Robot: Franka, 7 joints.
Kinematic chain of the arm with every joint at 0, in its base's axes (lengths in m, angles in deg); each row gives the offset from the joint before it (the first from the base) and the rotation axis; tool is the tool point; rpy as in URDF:
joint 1: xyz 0 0 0.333 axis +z
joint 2: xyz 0 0 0 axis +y
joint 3: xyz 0 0 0.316 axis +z
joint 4: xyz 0.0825 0 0 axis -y
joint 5: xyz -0.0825 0 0.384 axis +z
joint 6: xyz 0 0 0 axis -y
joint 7: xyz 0.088 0 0 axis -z
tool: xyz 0 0 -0.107 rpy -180 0 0
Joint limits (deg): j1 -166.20..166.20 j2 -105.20..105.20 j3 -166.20..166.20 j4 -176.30..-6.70 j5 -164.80..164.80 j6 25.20..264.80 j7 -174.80..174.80
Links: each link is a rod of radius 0.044 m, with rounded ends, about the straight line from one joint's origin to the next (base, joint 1, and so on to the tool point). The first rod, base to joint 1, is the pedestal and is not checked.
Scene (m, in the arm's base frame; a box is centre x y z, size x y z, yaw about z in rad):
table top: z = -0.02
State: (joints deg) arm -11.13 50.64 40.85 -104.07 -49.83 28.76 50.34
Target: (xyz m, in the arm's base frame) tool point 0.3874 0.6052 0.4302
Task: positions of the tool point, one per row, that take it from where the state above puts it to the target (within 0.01 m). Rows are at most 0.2 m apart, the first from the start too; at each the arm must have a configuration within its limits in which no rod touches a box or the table.
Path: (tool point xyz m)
1: 0.4775 0.2295 0.2202
2: 0.4804 0.3641 0.2682
3: 0.4493 0.4949 0.3395
4: 0.3874 0.6052 0.4303

